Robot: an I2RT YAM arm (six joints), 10 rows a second.
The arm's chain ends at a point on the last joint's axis. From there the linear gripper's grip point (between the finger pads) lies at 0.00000 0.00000 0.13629 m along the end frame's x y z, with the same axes.
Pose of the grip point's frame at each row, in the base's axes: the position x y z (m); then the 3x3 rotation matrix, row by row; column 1 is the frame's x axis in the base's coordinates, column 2 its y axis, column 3 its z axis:
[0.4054, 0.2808, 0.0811], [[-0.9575, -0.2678, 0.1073], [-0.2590, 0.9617, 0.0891], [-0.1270, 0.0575, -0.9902]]
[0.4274, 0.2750, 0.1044], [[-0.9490, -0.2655, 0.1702], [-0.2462, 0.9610, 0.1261], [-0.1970, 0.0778, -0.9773]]
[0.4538, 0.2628, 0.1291], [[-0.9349, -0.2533, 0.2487], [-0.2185, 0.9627, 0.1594], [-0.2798, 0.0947, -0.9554]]
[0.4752, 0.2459, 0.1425], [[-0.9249, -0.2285, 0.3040], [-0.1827, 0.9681, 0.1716], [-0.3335, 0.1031, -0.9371]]
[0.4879, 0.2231, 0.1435], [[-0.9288, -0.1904, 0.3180], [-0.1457, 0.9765, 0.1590], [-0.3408, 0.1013, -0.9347]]
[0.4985, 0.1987, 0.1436], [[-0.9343, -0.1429, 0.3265], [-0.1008, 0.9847, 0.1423], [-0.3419, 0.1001, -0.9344]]
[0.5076, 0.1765, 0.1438], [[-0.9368, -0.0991, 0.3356], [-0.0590, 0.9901, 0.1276], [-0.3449, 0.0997, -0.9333]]
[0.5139, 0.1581, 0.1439], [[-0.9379, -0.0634, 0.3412], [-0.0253, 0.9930, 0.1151], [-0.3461, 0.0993, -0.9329]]
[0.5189, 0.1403, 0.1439], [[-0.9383, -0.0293, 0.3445], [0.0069, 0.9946, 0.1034], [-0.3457, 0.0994, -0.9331]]
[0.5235, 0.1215, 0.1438], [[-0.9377, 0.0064, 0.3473], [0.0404, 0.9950, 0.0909], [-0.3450, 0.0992, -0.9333]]
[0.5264, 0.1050, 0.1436], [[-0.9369, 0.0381, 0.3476], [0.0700, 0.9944, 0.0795], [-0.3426, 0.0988, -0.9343]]
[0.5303, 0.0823, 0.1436], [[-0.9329, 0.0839, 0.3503], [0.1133, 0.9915, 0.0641], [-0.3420, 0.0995, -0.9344]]
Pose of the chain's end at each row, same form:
[0.3908, 0.2687, 0.2161], [[-0.9575, -0.2678, 0.1073], [-0.2590, 0.9617, 0.0891], [-0.1270, 0.0575, -0.9902]]
[0.4042, 0.2578, 0.2376], [[-0.9490, -0.2655, 0.1702], [-0.2462, 0.9610, 0.1261], [-0.1970, 0.0778, -0.9773]]
[0.4199, 0.2411, 0.2593], [[-0.9349, -0.2533, 0.2487], [-0.2185, 0.9627, 0.1594], [-0.2798, 0.0947, -0.9554]]
[0.4338, 0.2225, 0.2702], [[-0.9249, -0.2285, 0.3040], [-0.1827, 0.9681, 0.1716], [-0.3335, 0.1031, -0.9371]]
[0.4446, 0.2014, 0.2709], [[-0.9288, -0.1904, 0.3180], [-0.1457, 0.9765, 0.1590], [-0.3408, 0.1013, -0.9347]]
[0.4540, 0.1793, 0.2709], [[-0.9343, -0.1429, 0.3265], [-0.1008, 0.9847, 0.1423], [-0.3419, 0.1001, -0.9344]]
[0.4619, 0.1591, 0.2710], [[-0.9368, -0.0991, 0.3356], [-0.0590, 0.9901, 0.1276], [-0.3449, 0.0997, -0.9333]]
[0.4674, 0.1424, 0.2710], [[-0.9379, -0.0634, 0.3412], [-0.0253, 0.9930, 0.1151], [-0.3461, 0.0993, -0.9329]]
[0.4719, 0.1262, 0.2711], [[-0.9383, -0.0293, 0.3445], [0.0069, 0.9946, 0.1034], [-0.3457, 0.0994, -0.9331]]
[0.4762, 0.1091, 0.2710], [[-0.9377, 0.0064, 0.3473], [0.0404, 0.9950, 0.0909], [-0.3450, 0.0992, -0.9333]]
[0.4790, 0.0942, 0.2709], [[-0.9369, 0.0381, 0.3476], [0.0700, 0.9944, 0.0795], [-0.3426, 0.0988, -0.9343]]
[0.4826, 0.0736, 0.2709], [[-0.9329, 0.0839, 0.3503], [0.1133, 0.9915, 0.0641], [-0.3420, 0.0995, -0.9344]]

